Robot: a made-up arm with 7 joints.
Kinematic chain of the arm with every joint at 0, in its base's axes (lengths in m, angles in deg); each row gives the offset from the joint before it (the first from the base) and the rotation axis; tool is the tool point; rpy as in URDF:
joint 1: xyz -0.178 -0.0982 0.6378 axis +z
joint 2: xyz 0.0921 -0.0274 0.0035 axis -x
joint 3: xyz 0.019 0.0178 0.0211 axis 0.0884 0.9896 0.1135
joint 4: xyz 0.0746 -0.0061 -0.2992 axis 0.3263 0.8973 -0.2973
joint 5: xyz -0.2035 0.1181 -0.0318 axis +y
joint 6: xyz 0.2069 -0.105 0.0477 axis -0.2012 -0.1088 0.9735
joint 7: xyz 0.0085 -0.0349 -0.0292 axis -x
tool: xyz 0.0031 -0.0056 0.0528 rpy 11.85 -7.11 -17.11
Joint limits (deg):
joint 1: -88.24..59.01
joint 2: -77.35..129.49
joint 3: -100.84..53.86
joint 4: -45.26..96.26
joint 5: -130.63..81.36
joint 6: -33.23..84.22
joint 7: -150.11..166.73
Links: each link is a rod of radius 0.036 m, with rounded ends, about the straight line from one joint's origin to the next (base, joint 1, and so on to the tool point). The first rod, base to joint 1, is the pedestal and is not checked.
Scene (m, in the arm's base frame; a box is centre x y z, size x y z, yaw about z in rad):
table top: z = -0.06
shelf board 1: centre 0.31 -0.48 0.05 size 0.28 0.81 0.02 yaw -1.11
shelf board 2: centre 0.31 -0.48 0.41 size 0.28 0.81 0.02 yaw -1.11
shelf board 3: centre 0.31 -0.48 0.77 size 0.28 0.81 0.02 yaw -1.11
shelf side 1: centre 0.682 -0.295 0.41 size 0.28 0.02 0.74 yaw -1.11
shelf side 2: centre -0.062 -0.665 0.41 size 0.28 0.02 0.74 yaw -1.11
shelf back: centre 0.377 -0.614 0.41 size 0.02 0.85 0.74 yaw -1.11
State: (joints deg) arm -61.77 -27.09 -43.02 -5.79 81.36 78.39 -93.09
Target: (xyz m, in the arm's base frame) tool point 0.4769 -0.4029 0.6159
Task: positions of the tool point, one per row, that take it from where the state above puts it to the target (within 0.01 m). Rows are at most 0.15 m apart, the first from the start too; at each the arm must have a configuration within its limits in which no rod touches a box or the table.
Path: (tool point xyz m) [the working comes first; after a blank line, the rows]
Joints at the target: -13.13 -17.41 -80.04 -18.40 69.10 84.22 -90.72
Straight joint move there: touches shelf board 2.

1: 0.2588 -0.3832 0.2574
2: 0.2954 -0.2660 0.3051
3: 0.2988 -0.1574 0.3504
4: 0.3399 -0.1897 0.4017
5: 0.3646 -0.2006 0.4716
6: 0.3691 -0.1876 0.5473
7: 0.3531 -0.1535 0.6159
8: 0.4143 -0.2327 0.6193
9: 0.4557 -0.3178 0.6191
10: 0.4769 -0.4029 0.6159

